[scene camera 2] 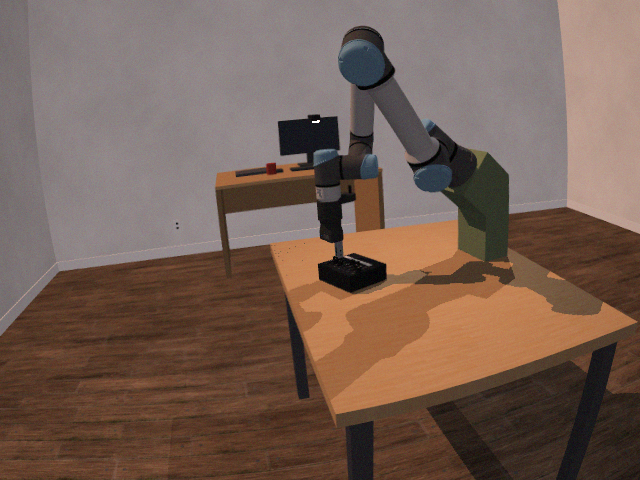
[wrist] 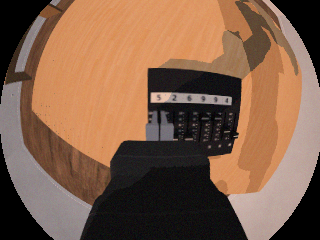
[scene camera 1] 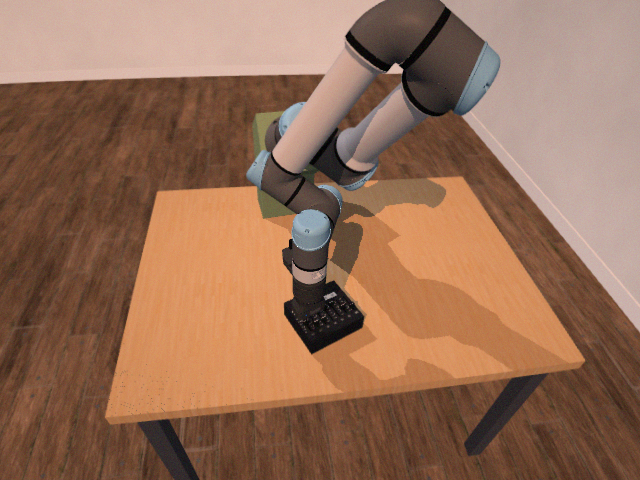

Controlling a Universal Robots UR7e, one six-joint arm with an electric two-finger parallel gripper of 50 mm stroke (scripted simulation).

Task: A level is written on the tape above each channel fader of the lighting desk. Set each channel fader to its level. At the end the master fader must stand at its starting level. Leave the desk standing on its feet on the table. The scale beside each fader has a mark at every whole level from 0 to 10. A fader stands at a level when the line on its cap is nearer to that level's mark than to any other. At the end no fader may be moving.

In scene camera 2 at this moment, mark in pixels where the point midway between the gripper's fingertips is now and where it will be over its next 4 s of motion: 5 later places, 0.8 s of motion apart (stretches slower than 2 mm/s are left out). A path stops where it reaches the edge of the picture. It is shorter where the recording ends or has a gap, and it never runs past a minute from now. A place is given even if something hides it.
My gripper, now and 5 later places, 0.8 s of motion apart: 339, 257; 340, 256; 339, 245; 339, 244; 336, 245; 331, 247
